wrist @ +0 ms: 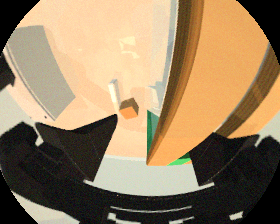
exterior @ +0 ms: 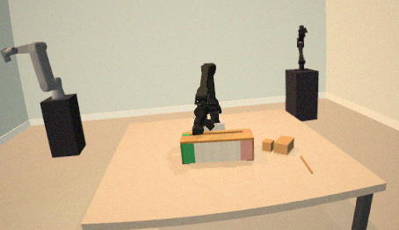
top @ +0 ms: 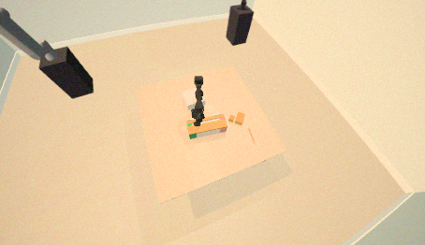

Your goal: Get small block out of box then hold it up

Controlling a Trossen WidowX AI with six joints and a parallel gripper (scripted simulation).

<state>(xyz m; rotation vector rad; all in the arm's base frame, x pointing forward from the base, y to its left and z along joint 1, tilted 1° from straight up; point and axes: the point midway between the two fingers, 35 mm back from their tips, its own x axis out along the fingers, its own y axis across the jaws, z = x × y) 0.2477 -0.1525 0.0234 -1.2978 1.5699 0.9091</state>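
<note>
My gripper tip is 60 mm above the orange block, 40 mm to the left of it and 20 mm past it. Also, from my gripper tip: thin stick: 520 mm to the left, 340 mm ahead, 80 mm below; then box: 120 mm to the left, 60 mm ahead, 20 mm below.
</note>
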